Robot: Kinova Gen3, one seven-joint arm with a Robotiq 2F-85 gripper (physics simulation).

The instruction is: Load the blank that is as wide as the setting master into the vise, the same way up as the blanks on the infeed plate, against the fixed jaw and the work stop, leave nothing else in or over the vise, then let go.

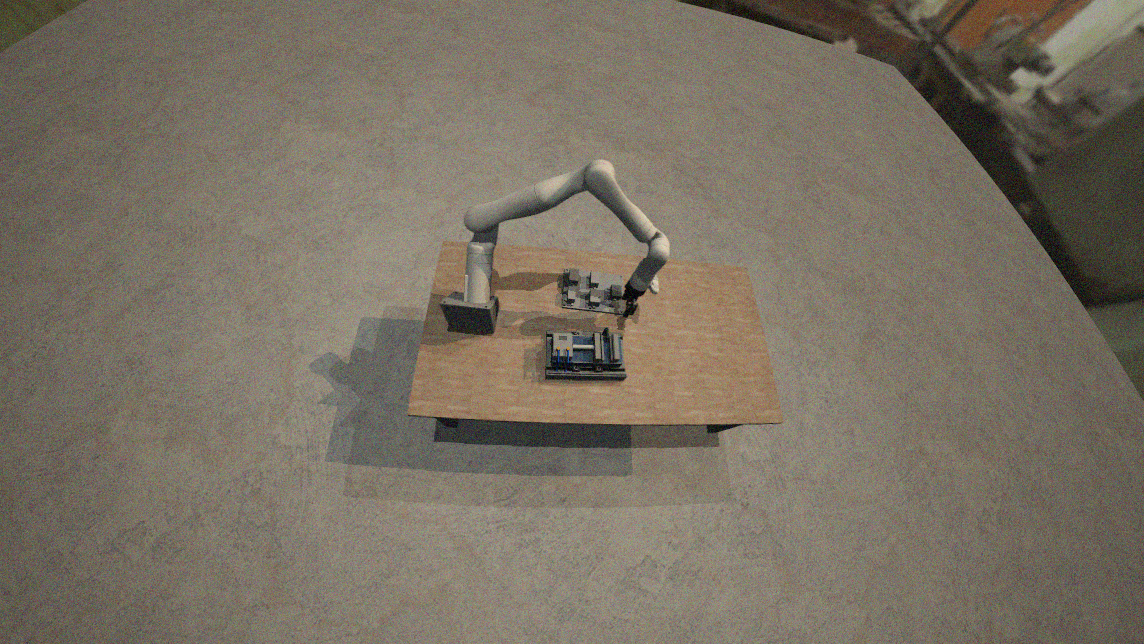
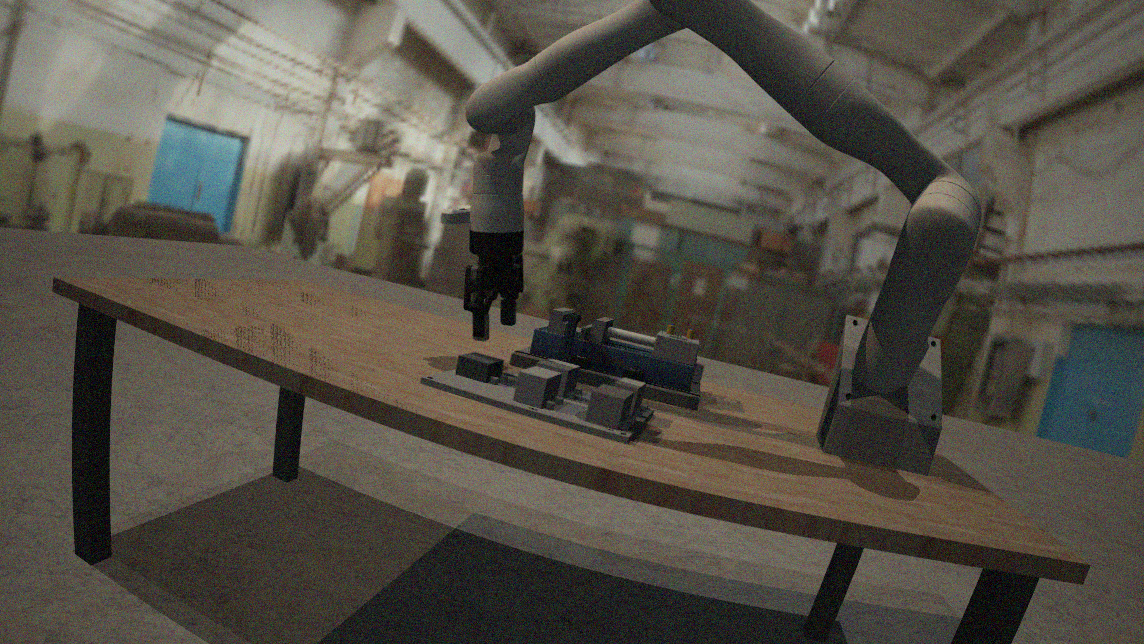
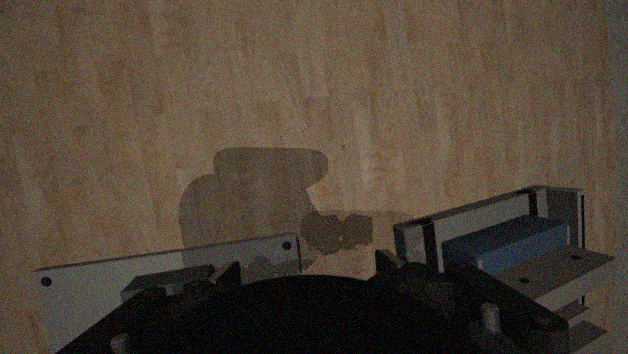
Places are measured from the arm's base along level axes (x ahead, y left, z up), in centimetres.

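Pixels of known places: gripper, fingertip midpoint: (image 1: 623, 307) (image 2: 495, 332) (image 3: 308, 271); arm's base at its link origin: (image 1: 477, 300) (image 2: 879, 367).
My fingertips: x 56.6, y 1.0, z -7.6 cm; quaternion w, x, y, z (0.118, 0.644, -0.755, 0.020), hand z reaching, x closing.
Note:
For each thing: its top centre in the pictures, then the offset to it from my fingertips. "spot": a spot on its surface instead. Level surfaces: height alone.
- infeed plate at a spot on its surface: (image 3: 75, 292) (image 2: 444, 378) spot: dx +1.1, dy +16.3, dz -4.8 cm
- dark block at its top centre: (image 3: 169, 315) (image 2: 481, 357) (image 1: 616, 290) dx -1.3, dy +9.5, dz -2.4 cm
- blue vise at its top centre: (image 2: 623, 321) (image 1: 589, 346) dx -16.4, dy -18.0, dz +4.3 cm
- vise's grey cylinder block at its top centre: (image 2: 679, 337) (image 1: 562, 344) dx -25.9, dy -17.0, dz +4.0 cm
- wooden table at its surface level: dz -5.7 cm
My gripper (image 1: 630, 312) (image 2: 494, 328) (image 3: 308, 271) is open and empty, pointing down above the table beside the right end of the infeed plate (image 2: 441, 384) (image 3: 75, 292). Several blocks stand on that plate: a dark block (image 2: 478, 368) (image 3: 172, 279) nearest my gripper, a grey block (image 2: 536, 387), another grey block (image 2: 610, 407) and smaller ones behind. Which blank matches the setting master in width I cannot tell. The blue vise (image 2: 672, 372) (image 3: 505, 245) has an end jaw (image 1: 615, 348) (image 2: 564, 321) and a rod-side jaw (image 1: 598, 347) (image 2: 602, 329) apart; no blank shows between them. The work stop is unclear.
The vise's grey cylinder block (image 1: 562, 344) (image 2: 676, 348) stands at its end toward the arm's base (image 1: 469, 313) (image 2: 880, 432). The vise and plate lie side by side on the wooden table (image 1: 696, 360) (image 2: 320, 320) (image 3: 300, 75), with a narrow strip between them.

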